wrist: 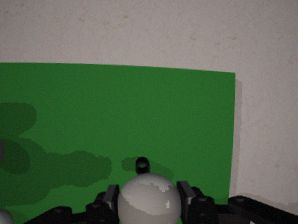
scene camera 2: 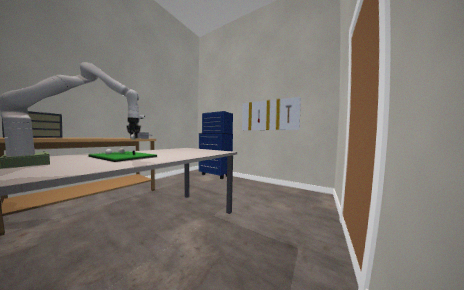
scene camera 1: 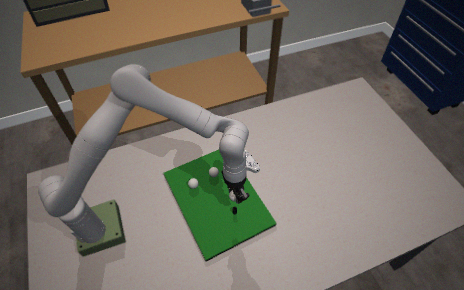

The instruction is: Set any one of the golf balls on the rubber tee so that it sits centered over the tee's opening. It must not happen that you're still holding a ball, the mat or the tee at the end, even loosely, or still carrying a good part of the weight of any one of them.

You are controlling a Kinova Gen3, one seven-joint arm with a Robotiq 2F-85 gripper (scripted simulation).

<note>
In view: the gripper [wrist: 148, 196] and a green mat [scene camera 1: 218, 224].
The green mat also shows in the wrist view [wrist: 79, 128].
</note>
